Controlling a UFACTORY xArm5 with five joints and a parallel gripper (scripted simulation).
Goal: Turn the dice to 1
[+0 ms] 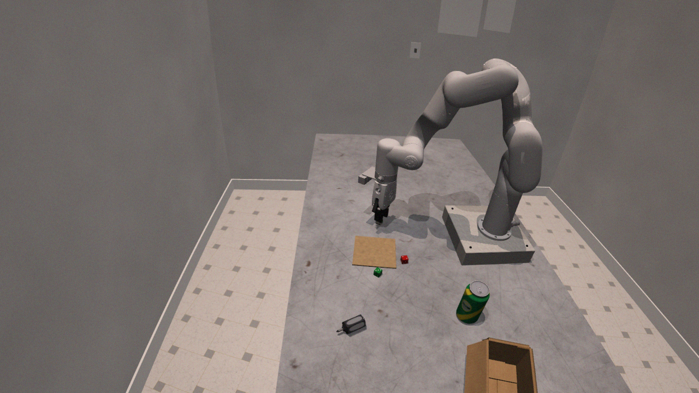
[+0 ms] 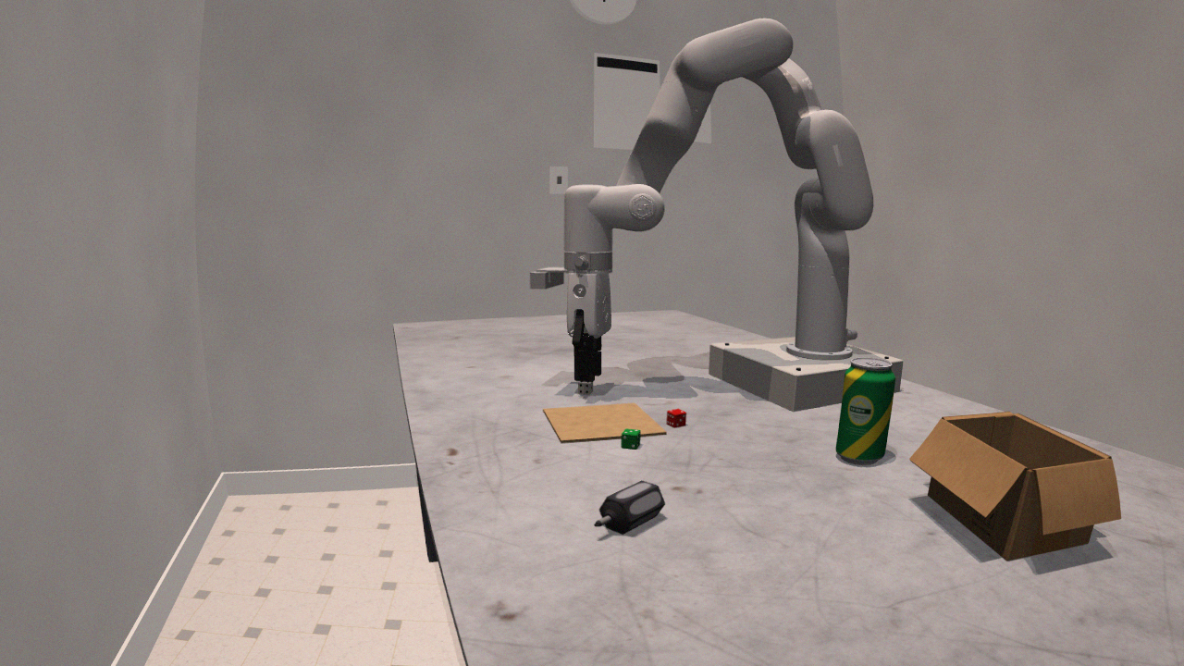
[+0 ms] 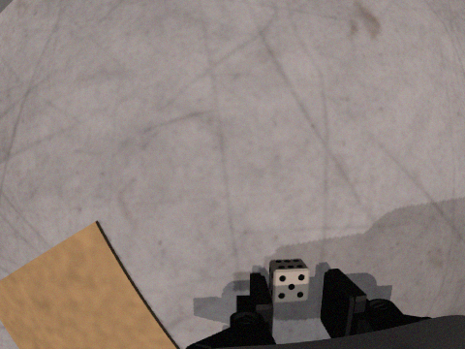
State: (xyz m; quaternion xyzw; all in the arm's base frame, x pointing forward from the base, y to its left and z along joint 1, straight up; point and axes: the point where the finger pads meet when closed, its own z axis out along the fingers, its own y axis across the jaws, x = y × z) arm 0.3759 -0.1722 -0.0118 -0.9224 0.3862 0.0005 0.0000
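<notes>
Now: the white die 4 cm below my hand. Round my hand: tan mat (14 cm to the left, 6 cm ahead, 4 cm below); green die (24 cm to the left, 8 cm ahead, 4 cm below); red die (20 cm to the left, 4 cm below, 2 cm behind).
</notes>
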